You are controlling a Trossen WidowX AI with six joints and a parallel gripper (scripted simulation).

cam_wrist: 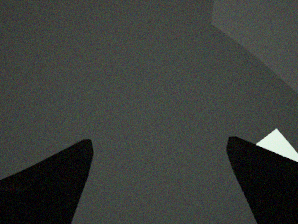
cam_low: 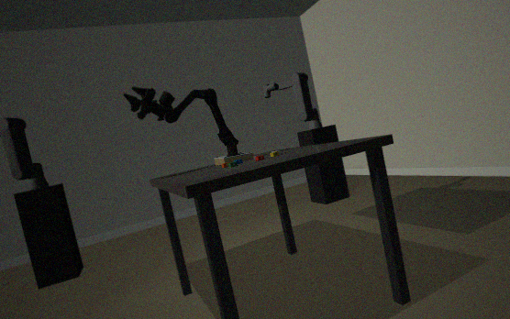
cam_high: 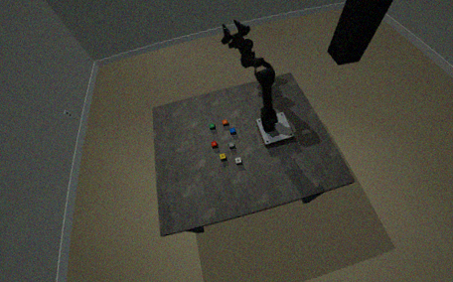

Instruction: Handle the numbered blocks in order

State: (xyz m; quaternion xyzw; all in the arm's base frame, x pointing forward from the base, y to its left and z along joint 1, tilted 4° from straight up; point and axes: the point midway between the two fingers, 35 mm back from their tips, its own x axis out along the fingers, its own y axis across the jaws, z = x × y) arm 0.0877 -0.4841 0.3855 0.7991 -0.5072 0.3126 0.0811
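My gripper tip is 61 cm to the right of the yellow block, 45 cm above it and 20 cm short of it. Round my gripper tip: green block (45 cm below, 37 cm to the left, 23 cm ahead); orange block (45 cm below, 36 cm to the left, 14 cm ahead); blue block (45 cm below, 44 cm to the left, 11 cm ahead).
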